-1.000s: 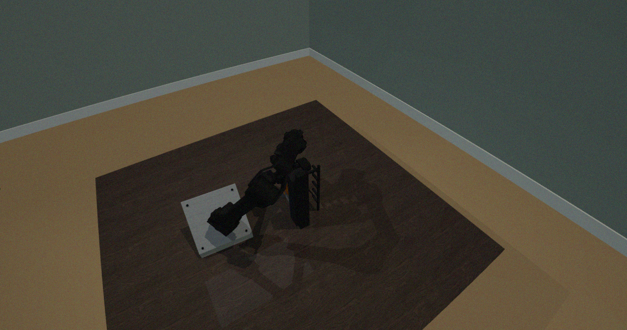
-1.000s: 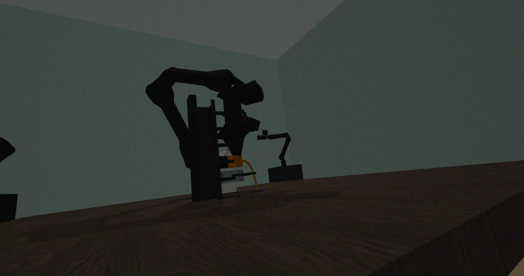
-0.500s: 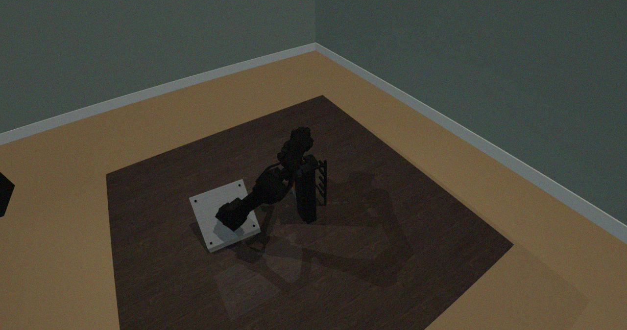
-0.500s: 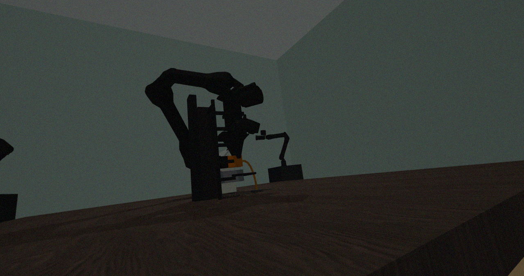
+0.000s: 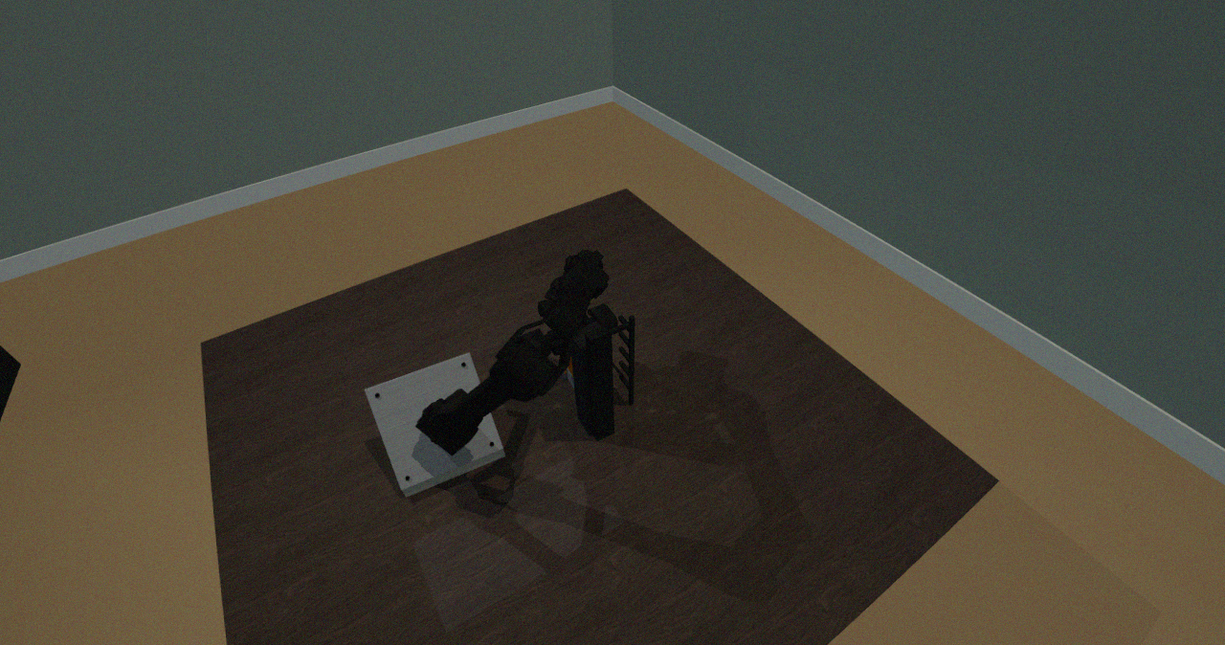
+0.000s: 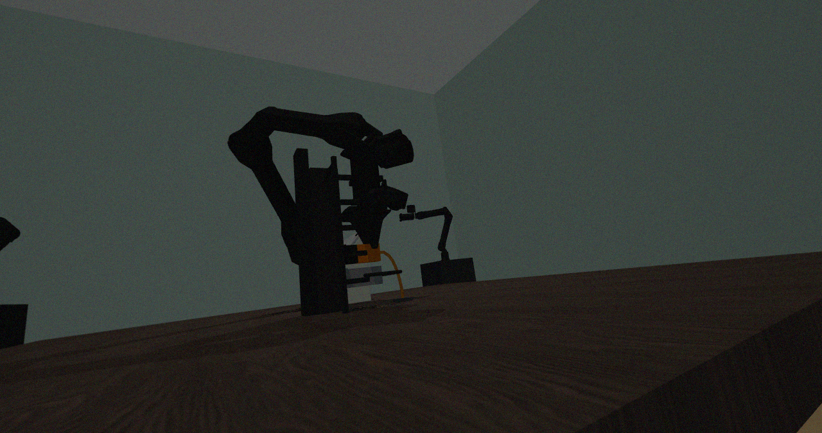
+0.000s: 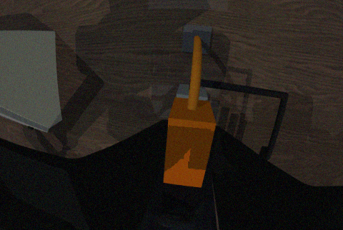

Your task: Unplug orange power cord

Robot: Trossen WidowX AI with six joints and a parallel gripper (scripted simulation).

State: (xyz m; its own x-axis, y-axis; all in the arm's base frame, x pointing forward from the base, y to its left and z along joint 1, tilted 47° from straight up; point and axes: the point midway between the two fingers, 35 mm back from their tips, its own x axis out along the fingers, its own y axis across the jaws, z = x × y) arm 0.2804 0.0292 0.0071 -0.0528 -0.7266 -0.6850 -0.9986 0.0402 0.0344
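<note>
My gripper tip is now 30 mm to the left of the orange plug.
</note>
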